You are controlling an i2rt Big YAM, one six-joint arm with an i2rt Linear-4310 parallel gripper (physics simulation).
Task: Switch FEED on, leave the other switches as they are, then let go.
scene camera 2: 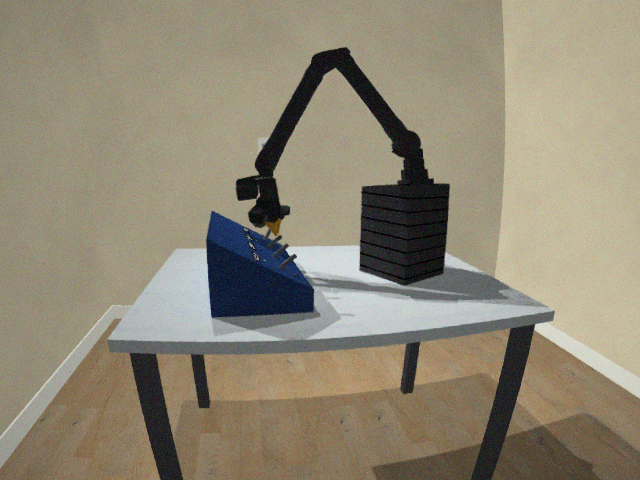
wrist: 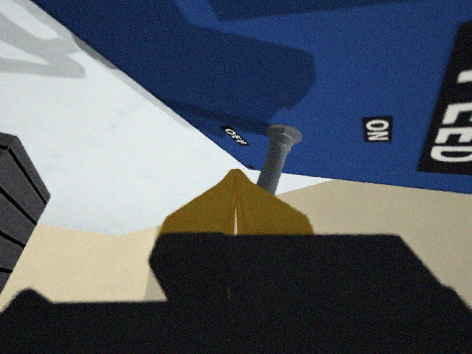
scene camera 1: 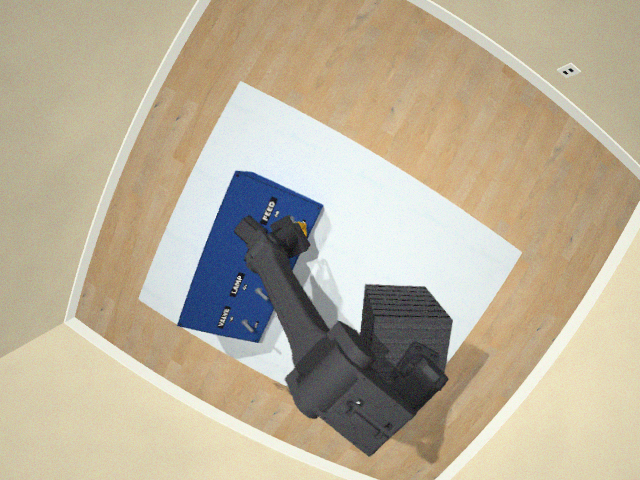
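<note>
The blue switch panel slopes down toward the arm's base. My gripper is shut and empty, its yellow tips low at the panel's FEED end. The grey FEED lever rises between the OFF label and the ON label; its outer end is hidden behind the fingers in the wrist view. It stands more upright than the other levers. Contact is unclear. The LAMP lever and VALVE lever lean to the OFF side.
The DRIVE lever stands next to FEED, hidden under the arm in the overhead view. The black ribbed pedestal carries the arm at the right of the white table.
</note>
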